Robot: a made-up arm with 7 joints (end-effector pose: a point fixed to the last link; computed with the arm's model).
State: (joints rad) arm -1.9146 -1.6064 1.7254 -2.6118 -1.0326 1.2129 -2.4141
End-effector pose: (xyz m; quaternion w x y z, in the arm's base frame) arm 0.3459 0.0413 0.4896 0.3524 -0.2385 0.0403 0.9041
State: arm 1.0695 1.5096 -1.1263 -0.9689 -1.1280 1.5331 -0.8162
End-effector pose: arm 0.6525 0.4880 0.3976 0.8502 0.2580 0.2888 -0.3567
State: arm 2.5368 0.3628 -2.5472 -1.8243 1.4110 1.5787 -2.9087
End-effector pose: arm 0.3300 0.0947 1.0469 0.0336 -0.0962 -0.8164 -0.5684
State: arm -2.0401 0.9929 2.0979 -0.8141 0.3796 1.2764 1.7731
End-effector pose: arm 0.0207 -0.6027 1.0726 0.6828 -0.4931 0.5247 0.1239
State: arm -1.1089 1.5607 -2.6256 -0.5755 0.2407 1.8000 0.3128
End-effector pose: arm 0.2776 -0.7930 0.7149 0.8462 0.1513 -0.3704 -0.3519
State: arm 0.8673 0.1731 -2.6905 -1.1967 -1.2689 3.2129 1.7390
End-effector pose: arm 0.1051 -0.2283 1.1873 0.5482 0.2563 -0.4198 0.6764
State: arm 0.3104 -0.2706 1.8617 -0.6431 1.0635 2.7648 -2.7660
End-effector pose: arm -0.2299 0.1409 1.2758 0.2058 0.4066 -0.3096 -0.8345
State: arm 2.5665 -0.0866 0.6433 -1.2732 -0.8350 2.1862 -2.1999
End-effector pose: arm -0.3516 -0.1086 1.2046 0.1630 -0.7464 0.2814 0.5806
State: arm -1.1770 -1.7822 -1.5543 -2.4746 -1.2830 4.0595 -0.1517
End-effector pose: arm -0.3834 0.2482 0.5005 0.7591 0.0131 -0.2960 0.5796
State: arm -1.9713 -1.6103 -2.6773 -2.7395 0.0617 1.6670 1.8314
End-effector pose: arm -0.0745 0.1675 0.2350 0.9473 0.2704 0.1102 -0.1316
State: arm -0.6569 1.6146 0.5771 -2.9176 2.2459 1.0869 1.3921
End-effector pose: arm 0.1951 0.0706 0.3109 0.0172 0.6749 0.2267 0.7020
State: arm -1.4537 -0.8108 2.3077 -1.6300 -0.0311 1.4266 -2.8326
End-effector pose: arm 0.2820 0.6081 0.6131 0.1306 0.2124 -0.8571 0.4508
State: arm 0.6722 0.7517 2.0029 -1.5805 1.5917 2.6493 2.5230
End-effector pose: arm -0.0291 0.5104 0.9446 0.5522 0.3287 -0.3449 -0.6841
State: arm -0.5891 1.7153 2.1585 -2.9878 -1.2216 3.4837 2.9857
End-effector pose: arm 0.2956 -0.0497 0.6745 0.4346 -0.4802 0.0562 0.7599
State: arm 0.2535 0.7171 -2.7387 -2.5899 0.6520 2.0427 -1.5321
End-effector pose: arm -0.1004 -0.1447 0.8879 0.1466 0.7865 -0.5891 0.1135
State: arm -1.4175 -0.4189 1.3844 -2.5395 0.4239 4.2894 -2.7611
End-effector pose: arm 0.2392 0.1316 0.8862 0.8178 0.1636 0.5506 -0.0349
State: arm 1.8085 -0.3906 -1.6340 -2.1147 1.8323 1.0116 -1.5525
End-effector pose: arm 0.4546 0.0069 0.8327 0.8805 -0.1841 -0.3046 -0.3130
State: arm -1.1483 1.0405 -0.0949 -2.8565 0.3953 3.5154 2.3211
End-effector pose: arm 0.0994 -0.3896 0.3992 0.2169 -0.3493 -0.9085 -0.0738
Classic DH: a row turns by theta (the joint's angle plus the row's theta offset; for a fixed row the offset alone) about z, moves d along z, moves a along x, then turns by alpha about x. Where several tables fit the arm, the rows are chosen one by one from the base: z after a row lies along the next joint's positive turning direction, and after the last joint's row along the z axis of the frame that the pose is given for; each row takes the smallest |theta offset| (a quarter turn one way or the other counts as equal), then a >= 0, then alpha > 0; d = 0 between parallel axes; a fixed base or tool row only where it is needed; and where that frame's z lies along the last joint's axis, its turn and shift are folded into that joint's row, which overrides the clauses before.
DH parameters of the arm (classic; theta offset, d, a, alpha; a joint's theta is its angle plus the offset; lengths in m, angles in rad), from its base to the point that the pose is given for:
joint 1: 0 0.509 0 -1.5708
joint 2: 0 0 0 1.5708
joint 3: 0 0.466 0.084 1.5708
joint 4: 0 0 -0.059 -1.5708
joint 5: 0 0.275 0 1.5708
joint 6: 0 0 0.114 1.5708
joint 7: 0 0 0 0

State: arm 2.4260 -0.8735 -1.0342 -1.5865 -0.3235 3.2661 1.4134
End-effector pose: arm 0.4462 -0.0166 1.0722 0.8601 -0.4746 0.1849 -0.0268
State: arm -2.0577 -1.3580 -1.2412 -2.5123 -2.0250 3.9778 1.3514
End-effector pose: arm -0.0253 0.3428 0.7101 0.6353 0.2131 -0.4505 0.5899
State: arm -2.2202 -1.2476 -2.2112 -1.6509 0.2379 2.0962 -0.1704
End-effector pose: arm 0.0801 0.7096 0.4097 0.2240 -0.5747 -0.5952 0.5151
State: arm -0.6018 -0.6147 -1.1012 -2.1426 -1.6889 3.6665 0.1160
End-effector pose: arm -0.1591 -0.1538 0.9527 0.5944 0.7019 -0.0146 0.3923
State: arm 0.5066 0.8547 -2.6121 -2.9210 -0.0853 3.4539 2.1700
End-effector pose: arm 0.1086 -0.1219 0.8767 0.1966 -0.3410 -0.7117 0.5819
